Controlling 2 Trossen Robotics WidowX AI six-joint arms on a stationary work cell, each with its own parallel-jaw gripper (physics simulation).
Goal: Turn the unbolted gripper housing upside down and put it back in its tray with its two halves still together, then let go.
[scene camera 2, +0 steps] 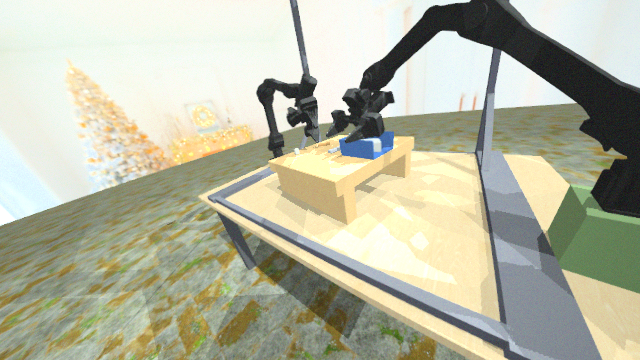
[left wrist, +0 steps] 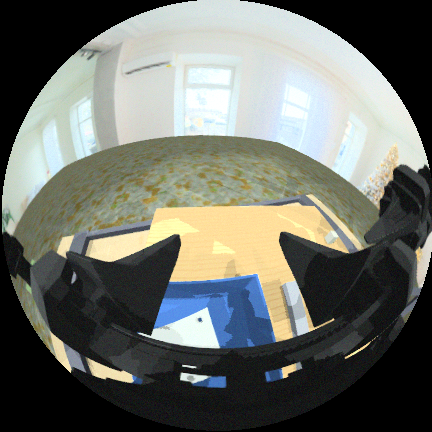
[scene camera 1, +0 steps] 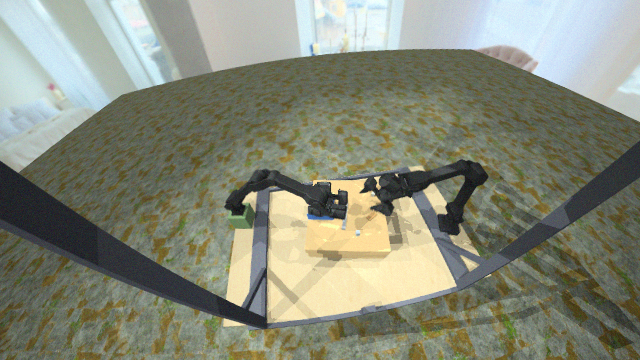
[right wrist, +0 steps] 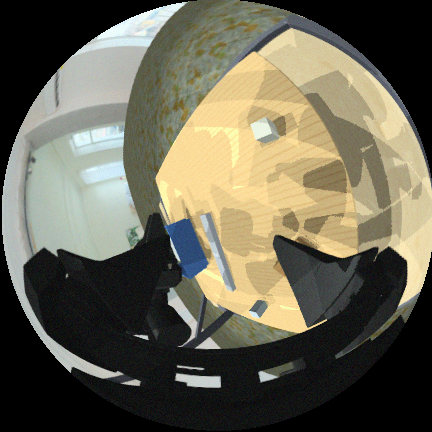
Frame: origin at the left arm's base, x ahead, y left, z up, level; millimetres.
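Where they show: left gripper, between the fingertips: [scene camera 2: 335, 139] [left wrist: 230, 238] [right wrist: 153, 213]; right gripper, between the fingertips: [scene camera 2: 317, 135] [scene camera 1: 364, 200] [right wrist: 222, 240]; left arm's base, origin of its link: [scene camera 2: 633, 206] [scene camera 1: 238, 210]; right arm's base, origin of its link: [scene camera 1: 448, 222].
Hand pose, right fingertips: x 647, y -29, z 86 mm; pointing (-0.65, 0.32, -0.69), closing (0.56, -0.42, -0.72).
Things, the pixels of their top centre, and the offset from my right fingertips.
- housing, centre of its top: [left wrist: 174, 357] [scene camera 2: 368, 140] 209 mm back, 9 mm right, 19 mm down
- blue tray, centre of its top: [left wrist: 179, 359] [right wrist: 168, 251] [scene camera 2: 365, 135] [scene camera 1: 320, 204] 203 mm back, 7 mm right, 4 mm down
- grey bar, centre of its top: [left wrist: 304, 341] [right wrist: 216, 257] 93 mm back, 42 mm right, 46 mm down
- small block, centre of its top: [right wrist: 253, 314] [scene camera 1: 357, 231] 47 mm back, 143 mm right, 30 mm down
- pale block, centre of its top: [right wrist: 260, 128] [left wrist: 334, 233] 56 mm ahead, 70 mm left, 36 mm down
- green box, centre of its top: [scene camera 2: 633, 206] [scene camera 1: 238, 210] 647 mm back, 30 mm left, 86 mm down
The housing [scene camera 2: 377, 145] [left wrist: 192, 330] shows as a white part with a small dark hole, lying in the blue tray [scene camera 1: 318, 217] [scene camera 2: 356, 149] [left wrist: 246, 310] [right wrist: 188, 246]. Much of it is hidden by the left gripper, and I cannot tell which side is up or how its halves sit. My left gripper [scene camera 2: 338, 137] [left wrist: 230, 238] is open above the tray, its fingers wide apart with nothing between their tips. My right gripper [scene camera 2: 306, 133] [right wrist: 222, 240] is open and empty, away from the tray over the other side of the wooden stand.
The wooden stand [scene camera 1: 347, 242] [scene camera 2: 310, 187] carries the tray. A grey bar [left wrist: 296, 306] [right wrist: 218, 252] lies beside the tray. A small block [scene camera 1: 358, 233] [right wrist: 258, 309] and a pale block [left wrist: 331, 237] [right wrist: 263, 130] also lie there. A green box [scene camera 1: 241, 219] [scene camera 2: 600, 245] is under the left arm's base.
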